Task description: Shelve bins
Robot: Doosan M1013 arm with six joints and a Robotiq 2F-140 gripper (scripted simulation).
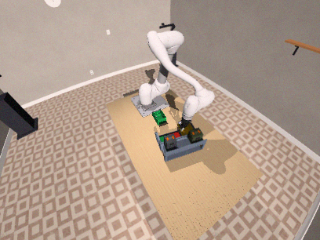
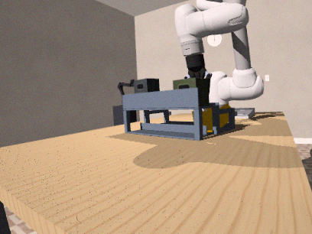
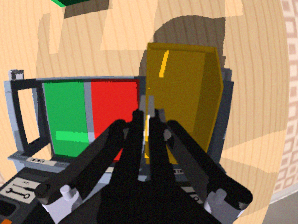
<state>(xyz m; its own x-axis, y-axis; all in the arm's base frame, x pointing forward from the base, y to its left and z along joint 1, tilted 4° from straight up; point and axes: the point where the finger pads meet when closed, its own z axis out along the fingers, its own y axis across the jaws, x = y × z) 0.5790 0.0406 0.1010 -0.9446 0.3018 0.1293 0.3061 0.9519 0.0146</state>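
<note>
Now: the yellow bin 5 cm to the left of my hand and 4 cm below it. From my hand the other things lie so: dark box (8 cm ahead, 22 cm to the right, 7 cm above); then green bin (31 cm behind, 5 cm to the right, 6 cm below).
</note>
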